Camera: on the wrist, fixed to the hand. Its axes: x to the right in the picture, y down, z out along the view.
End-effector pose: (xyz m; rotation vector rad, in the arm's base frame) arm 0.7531 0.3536 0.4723 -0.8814 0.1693 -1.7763
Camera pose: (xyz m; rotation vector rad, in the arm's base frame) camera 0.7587 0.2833 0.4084 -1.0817 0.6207 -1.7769
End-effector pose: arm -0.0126 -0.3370 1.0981 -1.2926 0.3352 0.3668
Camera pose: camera -0.0171 -0.3807 1.0137 -1.7111 0.3687 0.4243
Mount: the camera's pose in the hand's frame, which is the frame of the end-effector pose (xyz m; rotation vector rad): 0.0297 0.0648 -0.0630 -0.4117 0.0874 0.0355
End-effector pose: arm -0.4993 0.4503 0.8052 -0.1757 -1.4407 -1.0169
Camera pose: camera -0.4163 0.4335 0.8486 -0.4477 -1.1326 -1.2680
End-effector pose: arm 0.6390 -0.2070 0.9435 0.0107 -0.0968 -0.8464
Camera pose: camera 0.7126 -0.1881 0.8863 -0.3393 0.1601 -0.8166
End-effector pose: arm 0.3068 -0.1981 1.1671 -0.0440 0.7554 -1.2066
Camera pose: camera 0.3301 -0.1761 1.0775 -0.3176 1.0681 -1.0083
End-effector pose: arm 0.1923 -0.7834 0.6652 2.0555 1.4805 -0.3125
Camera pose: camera 0.2538 -0.7376 0.7215 1.7777 1.4183 0.0938
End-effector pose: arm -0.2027 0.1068 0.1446 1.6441 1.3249 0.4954
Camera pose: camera -0.2069 0.1609 0.2227 1.3173 1.1639 0.8110
